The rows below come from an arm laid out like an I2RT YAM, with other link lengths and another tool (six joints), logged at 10 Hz.
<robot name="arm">
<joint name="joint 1" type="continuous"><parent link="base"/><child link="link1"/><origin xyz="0 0 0.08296" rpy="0 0 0"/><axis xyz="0 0 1"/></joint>
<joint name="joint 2" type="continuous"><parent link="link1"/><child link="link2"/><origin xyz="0.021 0.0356 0.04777" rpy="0 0 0"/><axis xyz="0 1 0"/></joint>
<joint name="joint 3" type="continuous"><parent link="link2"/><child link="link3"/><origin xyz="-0.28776 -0.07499 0" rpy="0 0 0"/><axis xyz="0 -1 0"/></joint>
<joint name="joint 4" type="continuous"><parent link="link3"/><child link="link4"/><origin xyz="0.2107 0.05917 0.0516" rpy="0 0 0"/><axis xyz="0 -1 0"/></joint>
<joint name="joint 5" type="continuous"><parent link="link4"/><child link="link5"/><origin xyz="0.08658 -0.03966 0.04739" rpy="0 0 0"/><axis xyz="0 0 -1"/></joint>
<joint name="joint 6" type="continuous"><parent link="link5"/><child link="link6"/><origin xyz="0.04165 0 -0.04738" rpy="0 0 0"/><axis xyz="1 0 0"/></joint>
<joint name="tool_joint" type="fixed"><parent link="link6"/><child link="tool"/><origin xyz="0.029 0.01 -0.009" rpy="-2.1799 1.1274 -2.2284"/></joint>
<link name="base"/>
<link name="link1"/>
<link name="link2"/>
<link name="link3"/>
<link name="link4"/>
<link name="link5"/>
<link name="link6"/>
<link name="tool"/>
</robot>
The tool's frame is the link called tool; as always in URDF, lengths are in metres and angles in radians. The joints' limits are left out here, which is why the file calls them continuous.
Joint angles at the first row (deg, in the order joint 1, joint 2, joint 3, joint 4, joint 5, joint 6):
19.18, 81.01, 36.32, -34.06, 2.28, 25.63
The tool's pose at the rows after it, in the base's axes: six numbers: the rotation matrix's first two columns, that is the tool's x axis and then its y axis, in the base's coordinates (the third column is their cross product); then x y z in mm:
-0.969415 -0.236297 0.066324 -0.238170 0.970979 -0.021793 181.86 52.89 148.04
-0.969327 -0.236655 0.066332 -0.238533 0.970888 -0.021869 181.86 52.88 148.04
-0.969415 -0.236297 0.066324 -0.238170 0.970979 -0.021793 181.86 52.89 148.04
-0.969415 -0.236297 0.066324 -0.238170 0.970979 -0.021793 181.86 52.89 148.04
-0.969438 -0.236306 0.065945 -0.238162 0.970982 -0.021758 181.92 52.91 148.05
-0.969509 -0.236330 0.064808 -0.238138 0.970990 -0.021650 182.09 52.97 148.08
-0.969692 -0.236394 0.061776 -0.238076 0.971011 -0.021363 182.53 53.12 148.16
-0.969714 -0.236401 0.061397 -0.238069 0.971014 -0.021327 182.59 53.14 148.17
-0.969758 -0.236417 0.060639 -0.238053 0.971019 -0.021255 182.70 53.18 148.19
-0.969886 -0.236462 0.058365 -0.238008 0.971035 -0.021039 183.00 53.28 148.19
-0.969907 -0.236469 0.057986 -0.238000 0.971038 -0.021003 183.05 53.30 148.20
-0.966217 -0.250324 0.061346 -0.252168 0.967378 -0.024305 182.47 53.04 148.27
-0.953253 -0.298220 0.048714 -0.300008 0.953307 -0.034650 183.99 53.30 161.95
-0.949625 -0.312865 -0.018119 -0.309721 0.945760 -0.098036 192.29 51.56 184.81
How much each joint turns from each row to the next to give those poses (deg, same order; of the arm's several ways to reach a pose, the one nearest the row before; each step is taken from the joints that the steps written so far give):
0.00, 0.00, 0.00, -0.01, 0.00, 0.02
0.00, 0.00, 0.00, 0.00, 0.00, -0.02
0.00, 0.00, 0.00, 0.00, 0.00, 0.02
0.00, 0.00, 0.00, 0.00, 0.00, 0.00
0.00, 0.00, 0.00, 0.03, 0.00, 0.00
0.00, 0.00, 0.00, 0.06, 0.00, 0.00
0.00, 0.00, -0.01, 0.18, 0.00, 0.00
0.00, 0.00, 0.00, 0.02, 0.00, 0.00
0.00, 0.00, 0.00, 0.05, 0.00, 0.00
0.00, 0.00, -0.02, 0.15, 0.00, 0.00
0.00, 0.00, 0.00, 0.02, 0.00, 0.00
0.00, -0.02, 0.05, -0.24, 0.00, -0.85
0.00, -1.64, 2.82, -3.65, 0.03, -2.95
0.00, -2.64, 4.19, -2.97, 3.38, -1.82

